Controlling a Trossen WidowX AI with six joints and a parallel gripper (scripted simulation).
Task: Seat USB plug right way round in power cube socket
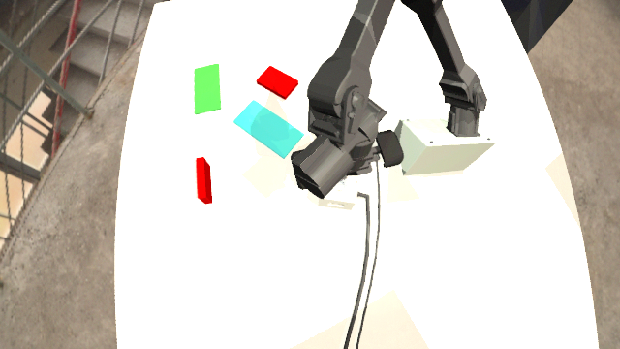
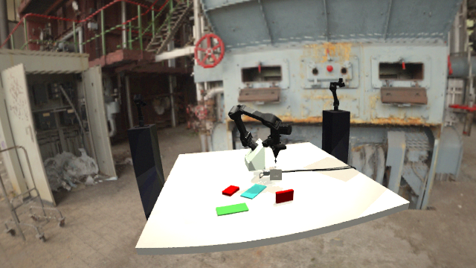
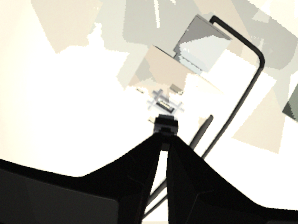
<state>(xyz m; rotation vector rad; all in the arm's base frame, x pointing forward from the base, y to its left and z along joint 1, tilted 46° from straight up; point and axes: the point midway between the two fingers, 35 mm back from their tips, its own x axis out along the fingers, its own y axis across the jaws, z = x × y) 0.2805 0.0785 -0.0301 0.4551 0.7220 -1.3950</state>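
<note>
Right now the dark USB plug is 2 cm below my gripper tip. From my gripper tip the other things lie so: green flat block (32 cm ahead, 31 cm to the right, 13 cm below); then cyan plate (17 cm to the right, 15 cm ahead, 13 cm below).
</note>
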